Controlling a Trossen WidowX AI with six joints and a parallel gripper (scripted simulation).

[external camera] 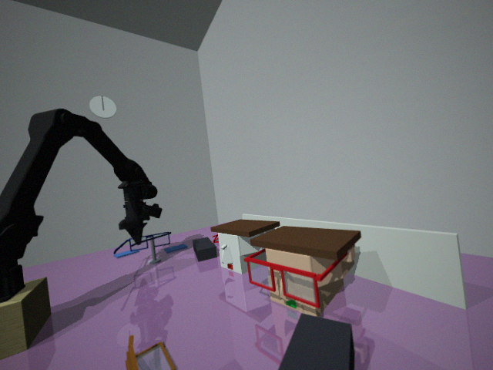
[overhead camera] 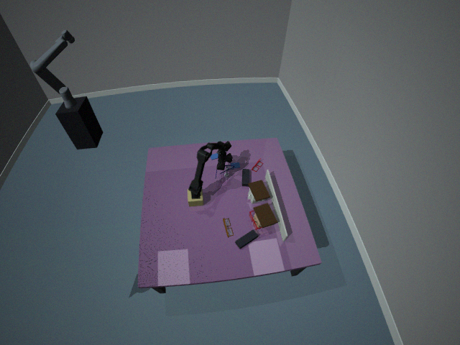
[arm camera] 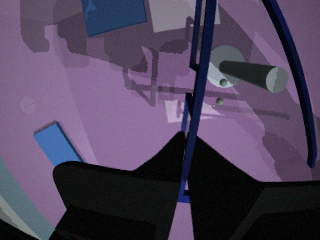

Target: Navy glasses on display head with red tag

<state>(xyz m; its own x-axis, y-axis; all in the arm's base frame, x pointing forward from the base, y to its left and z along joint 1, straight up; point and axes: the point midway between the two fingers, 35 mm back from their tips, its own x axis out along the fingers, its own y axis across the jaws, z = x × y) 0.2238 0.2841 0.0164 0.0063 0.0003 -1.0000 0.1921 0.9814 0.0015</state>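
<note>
The post stand is 4 cm to the right of my gripper tip, 4 cm below it and 4 cm ahead of it. The rest, counted from my gripper tip: pale display head: 30 cm to the right, 24 cm ahead; upright panel: 40 cm to the right, 39 cm ahead, 1 cm below; tan display head: 52 cm to the right, 25 cm ahead.
</note>
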